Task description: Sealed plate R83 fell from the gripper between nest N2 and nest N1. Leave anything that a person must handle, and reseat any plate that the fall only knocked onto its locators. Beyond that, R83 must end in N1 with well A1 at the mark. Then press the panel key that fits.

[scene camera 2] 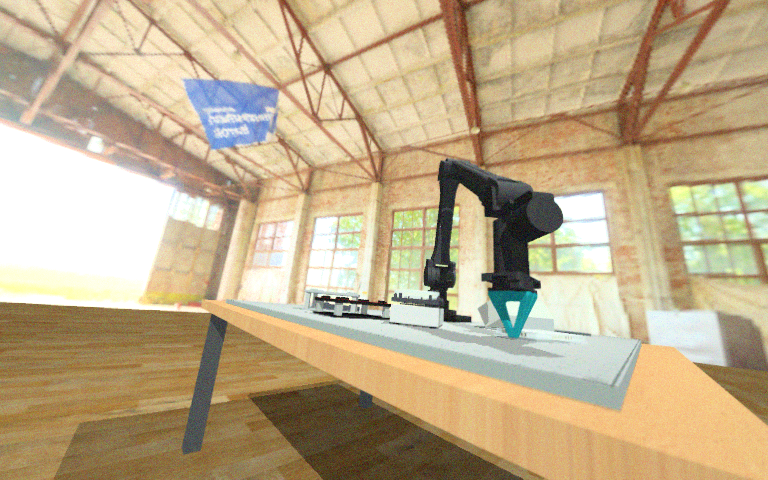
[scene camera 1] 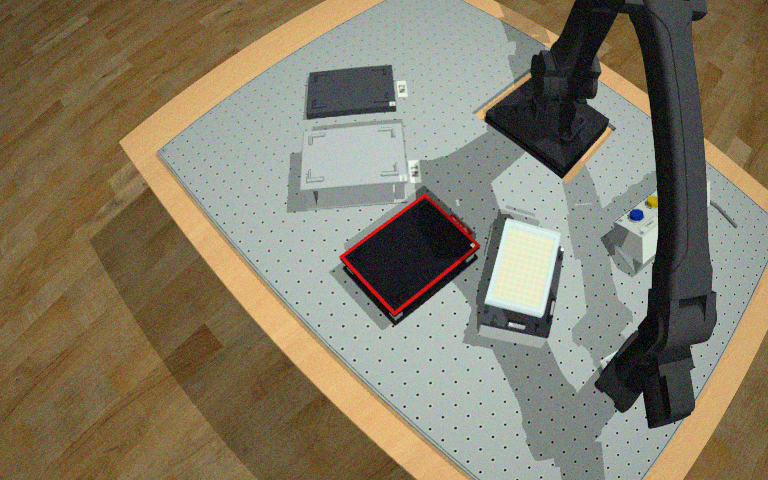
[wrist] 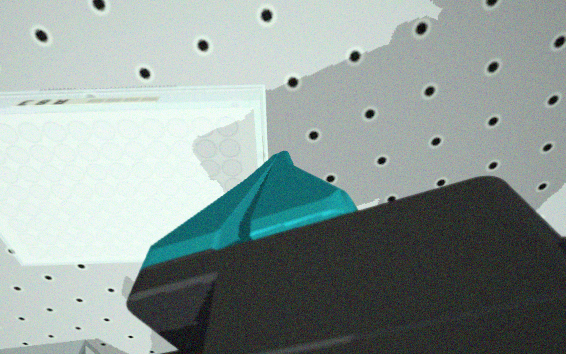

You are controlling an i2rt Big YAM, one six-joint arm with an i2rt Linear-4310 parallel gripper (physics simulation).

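Pixels of known places: gripper, fingertip midpoint: (scene camera 2: 513, 337) (scene camera 1: 609, 390) (wrist: 285, 164); arm's base, origin of the base link: (scene camera 1: 551, 119).
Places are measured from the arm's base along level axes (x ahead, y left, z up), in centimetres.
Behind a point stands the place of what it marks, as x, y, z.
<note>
Plate R83 (wrist: 125, 175) @(30.2, 38.8, -0.7), clear and pale with round wells and a printed label, lies on the pegboard at the left of the wrist view. My gripper (scene camera 2: 513, 336) @(35.8, 35.6, -1.8) (wrist: 285, 164) @(35.8, 35.6, -1.8) is shut and empty; its teal fingertips are low over the board, overlapping the plate's right side in the wrist view. The arm hides them in scene camera 1. Nest N1 (scene camera 1: 353, 155) @(32.1, -18.7, 3.8) is a raised light-grey nest with bare corner locators. Nest N2 (scene camera 1: 351, 90) @(18.6, -32.9, -0.4) is dark and bare. The panel (scene camera 1: 645, 240) @(14.9, 27.0, 5.4) shows a blue key (scene camera 1: 636, 215) @(11.5, 23.5, 5.0) and a yellow key (scene camera 1: 652, 201) @(6.6, 24.7, 4.9); the arm hides the rest.
A black, red-rimmed plate (scene camera 1: 410, 254) @(38.9, -1.3, 1.9) sits on a dark base in front of N1. A cream-welled plate (scene camera 1: 523, 268) @(32.1, 13.4, 5.5) sits on a dark nest (scene camera 1: 512, 327) @(39.2, 17.1, 3.4) to its right. The arm's base (scene camera 1: 543, 133) @(4.4, 0.7, 0.2) stands behind them. A cable (scene camera 1: 724, 212) @(-8.9, 39.4, -1.4) runs from the panel.
</note>
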